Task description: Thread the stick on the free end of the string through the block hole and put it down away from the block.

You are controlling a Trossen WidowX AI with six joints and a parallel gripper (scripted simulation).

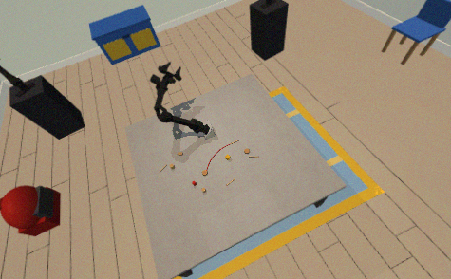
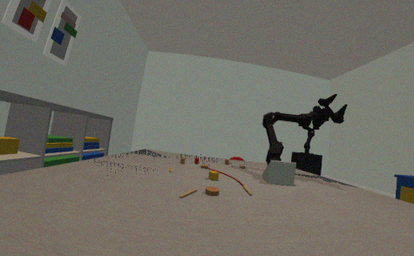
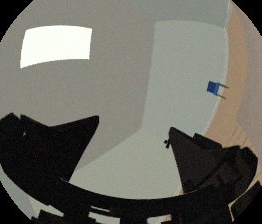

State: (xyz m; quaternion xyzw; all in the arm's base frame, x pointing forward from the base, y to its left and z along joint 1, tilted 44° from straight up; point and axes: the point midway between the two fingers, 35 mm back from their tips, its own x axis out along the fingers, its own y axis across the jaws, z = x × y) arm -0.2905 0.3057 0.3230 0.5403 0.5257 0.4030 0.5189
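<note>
Right now the yellow wooden block is 67 cm ahead of my gripper tip, 1 cm to the right of it and 44 cm below it. From my gripper tip the other things lie so: small red piece 71 cm ahead, 32 cm to the right, 44 cm below.
</note>
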